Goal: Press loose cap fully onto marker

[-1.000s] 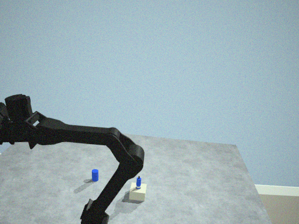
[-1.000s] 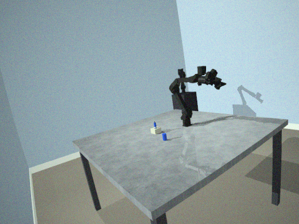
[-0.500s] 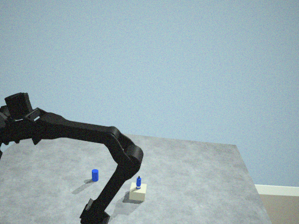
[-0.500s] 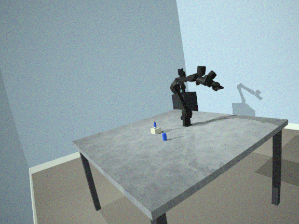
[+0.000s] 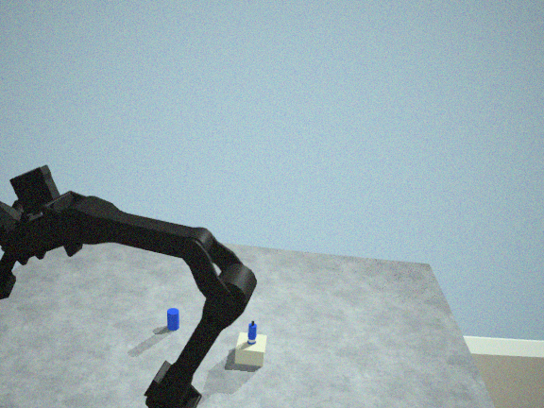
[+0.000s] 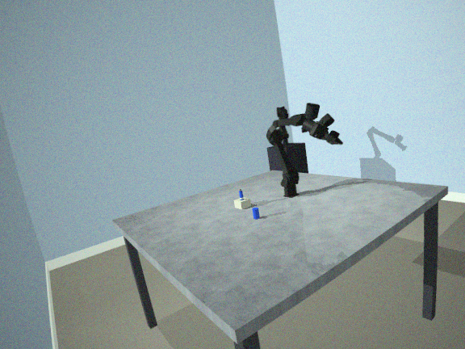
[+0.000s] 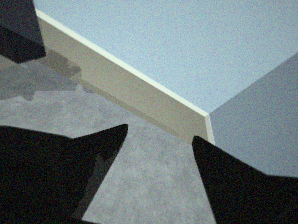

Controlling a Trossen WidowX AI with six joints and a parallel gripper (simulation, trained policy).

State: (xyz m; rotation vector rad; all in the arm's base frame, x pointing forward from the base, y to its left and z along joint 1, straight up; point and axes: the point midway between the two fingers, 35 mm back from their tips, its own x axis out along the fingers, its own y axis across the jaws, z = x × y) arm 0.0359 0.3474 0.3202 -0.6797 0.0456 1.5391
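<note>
Right now the blue cap is 300 mm ahead of my gripper tip, 280 mm to the right of it and 280 mm below it. Round my gripper tip: cream holder block: 230 mm ahead, 480 mm to the right, 280 mm below.
</note>
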